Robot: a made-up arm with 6 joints. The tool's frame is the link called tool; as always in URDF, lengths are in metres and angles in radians.
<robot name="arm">
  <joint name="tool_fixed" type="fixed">
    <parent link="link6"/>
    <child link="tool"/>
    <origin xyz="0 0 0" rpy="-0.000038 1.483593 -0.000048"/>
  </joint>
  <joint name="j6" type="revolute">
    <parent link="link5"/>
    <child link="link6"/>
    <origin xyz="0.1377 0 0.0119" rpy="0 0 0"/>
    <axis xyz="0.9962 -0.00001 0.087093"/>
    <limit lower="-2.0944" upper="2.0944" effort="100" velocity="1.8"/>
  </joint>
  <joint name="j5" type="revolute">
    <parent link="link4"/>
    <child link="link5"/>
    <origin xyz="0 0 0" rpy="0 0 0"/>
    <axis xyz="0.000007 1 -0.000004"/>
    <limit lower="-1.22" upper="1.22" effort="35" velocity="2"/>
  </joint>
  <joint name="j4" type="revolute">
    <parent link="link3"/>
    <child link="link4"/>
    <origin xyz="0.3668 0 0.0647" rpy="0 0 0"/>
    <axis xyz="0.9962 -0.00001 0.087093"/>
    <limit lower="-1.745" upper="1.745" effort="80" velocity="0.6"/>
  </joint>
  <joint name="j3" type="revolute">
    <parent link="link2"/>
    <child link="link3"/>
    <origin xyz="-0.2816 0 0.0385" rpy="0 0 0"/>
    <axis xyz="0.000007 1 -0.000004"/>
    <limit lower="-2.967" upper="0" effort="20" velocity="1.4"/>
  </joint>
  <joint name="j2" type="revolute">
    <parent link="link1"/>
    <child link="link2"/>
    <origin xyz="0 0 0" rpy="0 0 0"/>
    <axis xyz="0.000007 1 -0.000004"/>
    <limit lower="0" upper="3.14" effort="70" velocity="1.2"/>
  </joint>
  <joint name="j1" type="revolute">
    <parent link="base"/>
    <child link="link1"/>
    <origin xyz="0 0 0.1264" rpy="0 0 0"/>
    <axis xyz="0 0 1"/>
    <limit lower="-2.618" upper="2.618" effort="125" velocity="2.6"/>
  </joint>
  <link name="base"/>
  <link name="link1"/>
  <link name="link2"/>
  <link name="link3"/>
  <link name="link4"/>
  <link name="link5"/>
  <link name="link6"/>
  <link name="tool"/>
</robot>
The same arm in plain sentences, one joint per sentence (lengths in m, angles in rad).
The arm has six revolute joints in a row. What follows holds with every joint at zero, and every direction is one of the base frame's. The first joint is mounted 0.1264 m along +z from the base frame's origin and rotates about +z, from -2.6180 to 2.6180 rad. The second joint is mounted at the same point as the first joint and rotates about +y, from 0.0000 to 3.1400 rad. The third joint is mounted 0.2816 m along -x and 0.0385 m along +z from the second joint and rotates about +y, from -2.9670 to 0.0000 rad. The fourth joint is mounted 0.3668 m along +x and 0.0647 m along +z from the third joint and rotates about the direction (0.9962, 0, 0.0871), from -1.7450 to 1.7450 rad. The fifth joint is mounted at the same point as the fourth joint and rotates about +y, from -1.2200 to 1.2200 rad. The sixth joint is mounted 0.1377 m along +x and 0.0119 m along +z from the fifth joint and rotates about the direction (0.9962, 0, 0.0871), from -2.0944 to 2.0944 rad. The tool frame, which is the frame that the pose is given for, is mounted at the same point as the sixth joint; its axes are the base frame's turned by roll 0.0000, pitch 1.4836 and yaw 0.0000 rad (as in URDF: about the fixed x, then y, then z).
